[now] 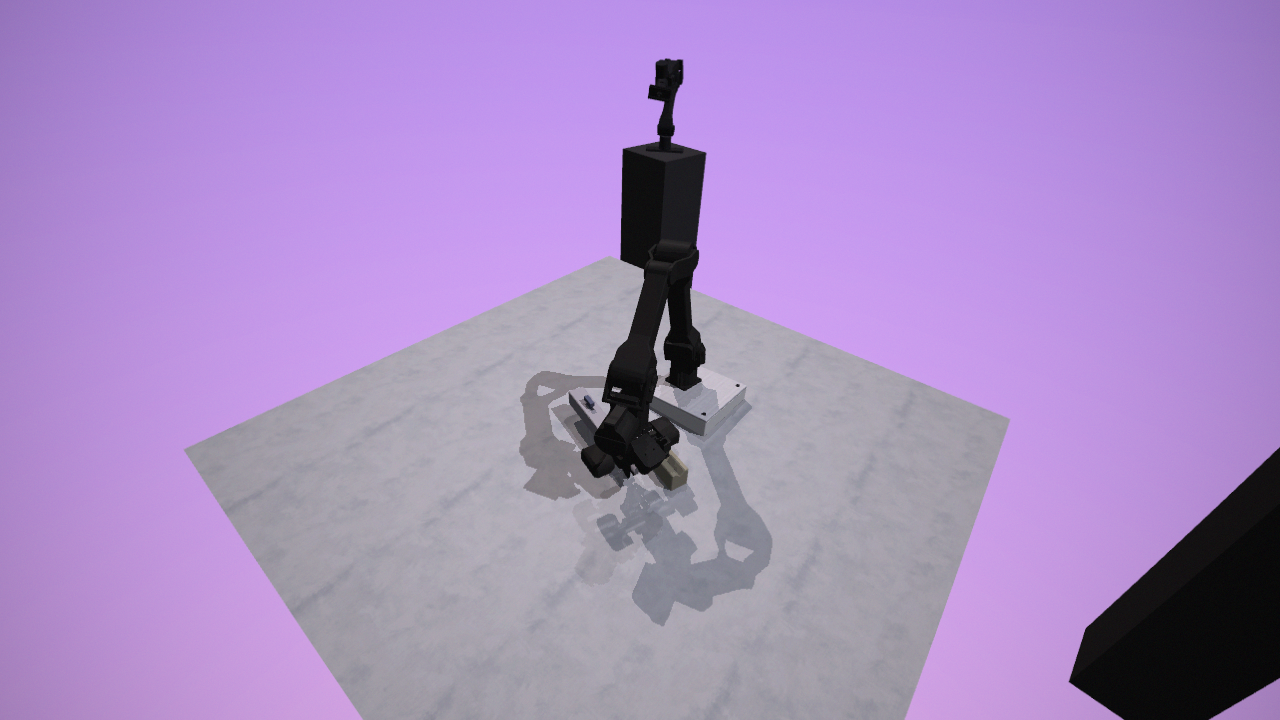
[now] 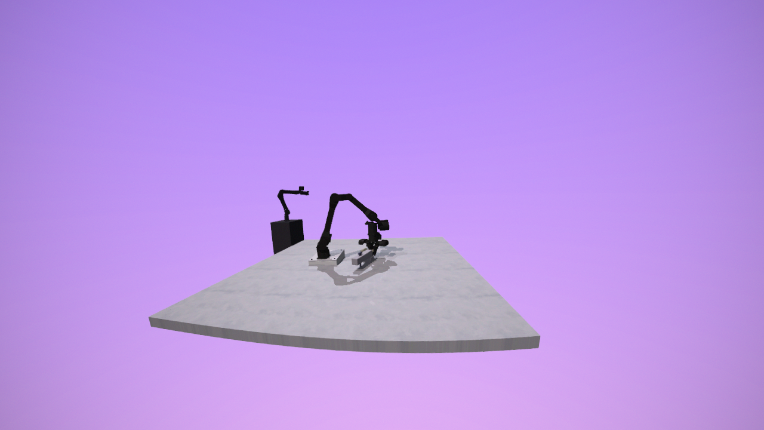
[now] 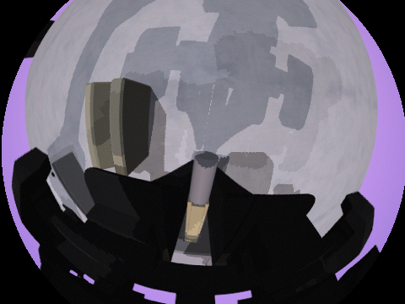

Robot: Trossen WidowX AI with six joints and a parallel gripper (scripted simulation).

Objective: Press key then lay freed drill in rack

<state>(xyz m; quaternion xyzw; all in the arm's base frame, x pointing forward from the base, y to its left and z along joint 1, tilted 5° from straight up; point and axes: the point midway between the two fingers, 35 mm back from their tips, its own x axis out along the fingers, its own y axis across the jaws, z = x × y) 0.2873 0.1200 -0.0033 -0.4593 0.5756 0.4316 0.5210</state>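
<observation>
The drill is 40 mm to the right of my gripper tip, 30 mm above it and 10 mm behind it. Round my gripper tip: rack: 70 mm behind, 40 mm to the left; long grey block: 140 mm to the right, 30 mm behind, 30 mm above; key: 170 mm to the right, 40 mm behind, 40 mm above.
</observation>
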